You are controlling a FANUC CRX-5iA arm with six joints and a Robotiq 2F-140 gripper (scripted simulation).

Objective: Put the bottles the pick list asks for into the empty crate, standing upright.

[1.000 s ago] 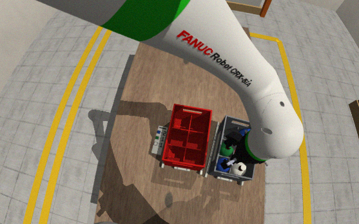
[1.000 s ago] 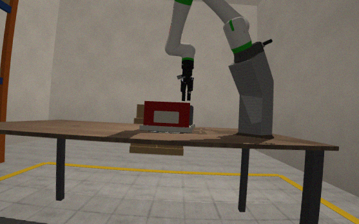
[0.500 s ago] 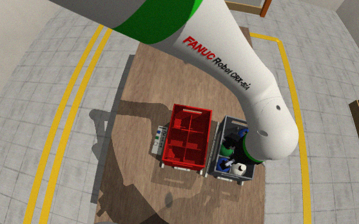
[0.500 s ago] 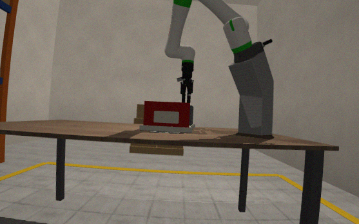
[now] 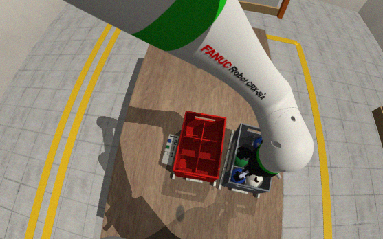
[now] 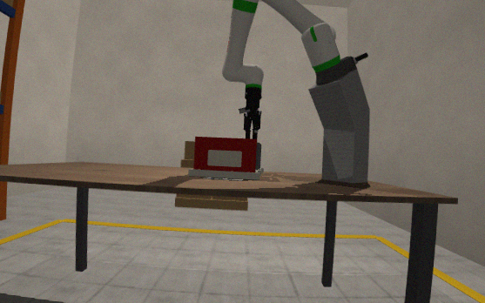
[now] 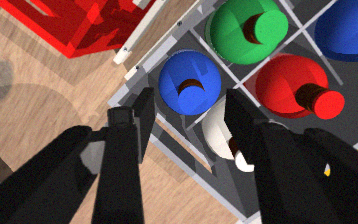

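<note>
My hand is 12 cm above the white-label bottle, 8 cm to the left of it and 1 cm short of it. The rest, counted from my hand: grey crate 12 cm below, 9 cm ahead, 4 cm to the right; then green-label bottle 12 cm below, 9 cm ahead, 1 cm to the left; then red-label bottle 12 cm below, 9 cm ahead, 8 cm to the right.
</note>
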